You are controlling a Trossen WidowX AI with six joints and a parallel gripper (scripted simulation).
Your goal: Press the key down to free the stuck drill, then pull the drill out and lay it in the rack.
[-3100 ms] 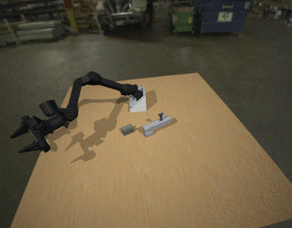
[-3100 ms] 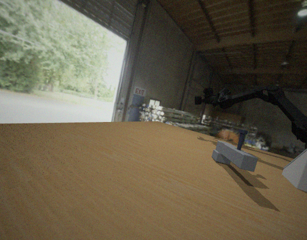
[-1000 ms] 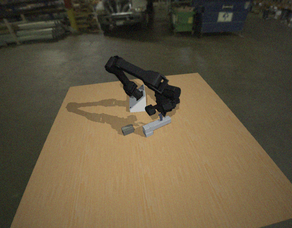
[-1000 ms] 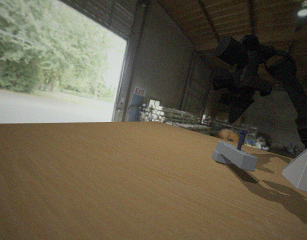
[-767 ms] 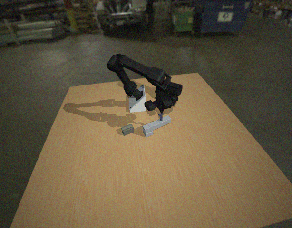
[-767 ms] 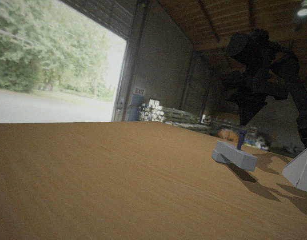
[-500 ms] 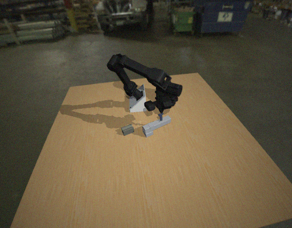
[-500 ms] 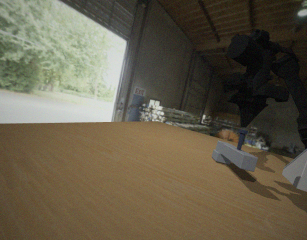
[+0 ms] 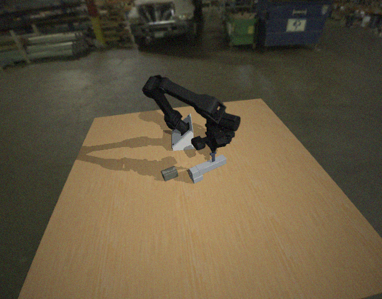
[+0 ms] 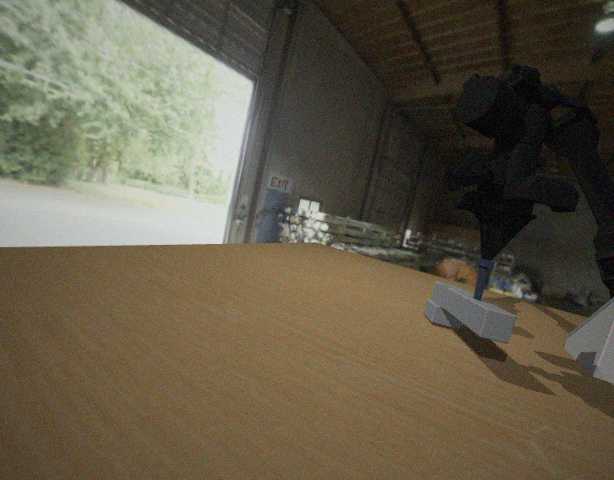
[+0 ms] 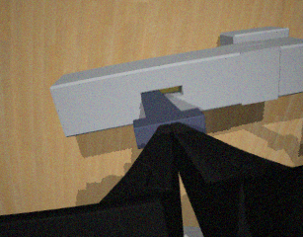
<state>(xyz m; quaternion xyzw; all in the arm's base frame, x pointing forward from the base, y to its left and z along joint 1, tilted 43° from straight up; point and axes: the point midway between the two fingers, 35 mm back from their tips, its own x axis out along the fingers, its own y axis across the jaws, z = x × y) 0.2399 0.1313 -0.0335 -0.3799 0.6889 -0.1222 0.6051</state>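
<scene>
Now: gripper tip 30 mm above the dark blue key. Round my gripper tip: grey block 80 mm below, 30 mm to the right, 10 mm ahead; drill 80 mm below, 50 mm to the right, 20 mm ahead; dark grey rack 210 mm to the right, 110 mm below.
</scene>
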